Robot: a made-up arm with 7 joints.
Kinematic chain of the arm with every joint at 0, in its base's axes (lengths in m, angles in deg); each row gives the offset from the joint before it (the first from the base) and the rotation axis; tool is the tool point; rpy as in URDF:
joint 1: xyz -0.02 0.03 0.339 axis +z
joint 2: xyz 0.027 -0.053 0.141 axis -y
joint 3: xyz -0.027 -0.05 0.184 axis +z
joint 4: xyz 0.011 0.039 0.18 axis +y
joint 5: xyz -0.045 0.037 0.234 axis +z
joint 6: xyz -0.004 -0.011 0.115 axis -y
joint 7: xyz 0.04 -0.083 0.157 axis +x
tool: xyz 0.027 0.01 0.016 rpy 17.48 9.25 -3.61
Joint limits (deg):
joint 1: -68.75..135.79
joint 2: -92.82..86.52
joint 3: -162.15..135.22
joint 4: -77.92..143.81
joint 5: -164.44..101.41
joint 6: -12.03..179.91
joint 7: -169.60..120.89
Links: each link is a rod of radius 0.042 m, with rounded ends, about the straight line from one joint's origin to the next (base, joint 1, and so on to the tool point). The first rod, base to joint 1, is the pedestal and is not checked.
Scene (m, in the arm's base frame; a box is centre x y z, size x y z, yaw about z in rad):
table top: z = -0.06
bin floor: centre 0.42 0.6 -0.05 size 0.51 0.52 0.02 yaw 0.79
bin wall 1: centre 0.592 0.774 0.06 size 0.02 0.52 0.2 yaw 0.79
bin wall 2: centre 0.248 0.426 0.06 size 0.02 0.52 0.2 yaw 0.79
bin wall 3: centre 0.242 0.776 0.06 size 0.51 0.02 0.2 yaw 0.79
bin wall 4: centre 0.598 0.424 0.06 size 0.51 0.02 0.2 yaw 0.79
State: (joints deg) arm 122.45 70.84 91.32 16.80 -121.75 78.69 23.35
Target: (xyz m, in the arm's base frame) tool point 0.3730 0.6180 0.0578
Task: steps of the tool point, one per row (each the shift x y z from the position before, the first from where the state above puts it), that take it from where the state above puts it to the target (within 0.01 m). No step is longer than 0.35 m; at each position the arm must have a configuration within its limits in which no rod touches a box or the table.
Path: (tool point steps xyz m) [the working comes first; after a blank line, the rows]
Joints at the target: 50.70 -90.86 -2.75 61.22 -123.07 44.54 22.78
Straight joint move there: clear.

1: -0.1610 -0.0414 0.2402
2: -0.1837 0.0613 0.2261
3: -0.1718 0.1649 0.1840
4: -0.1258 0.2497 0.1165
5: -0.0549 0.2982 0.0307
6: 0.0264 0.2998 -0.0623
7: 0.0993 0.2523 -0.1498
8: 0.1474 0.1646 -0.2195
9: 0.1595 0.0533 -0.2615
10: 0.1336 -0.0607 -0.2700
11: 0.0764 -0.1564 -0.2448

